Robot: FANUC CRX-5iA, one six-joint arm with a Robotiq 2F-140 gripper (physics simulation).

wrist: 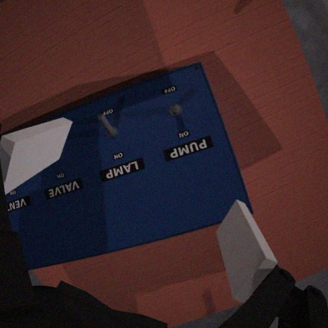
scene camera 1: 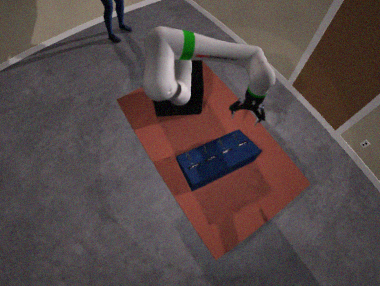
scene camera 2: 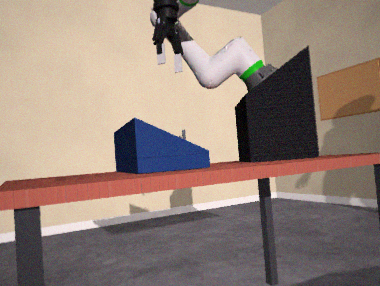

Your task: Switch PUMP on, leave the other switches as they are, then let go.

In view: the gripper (scene camera 2: 170,68) and a blue switch box (wrist: 159,174).
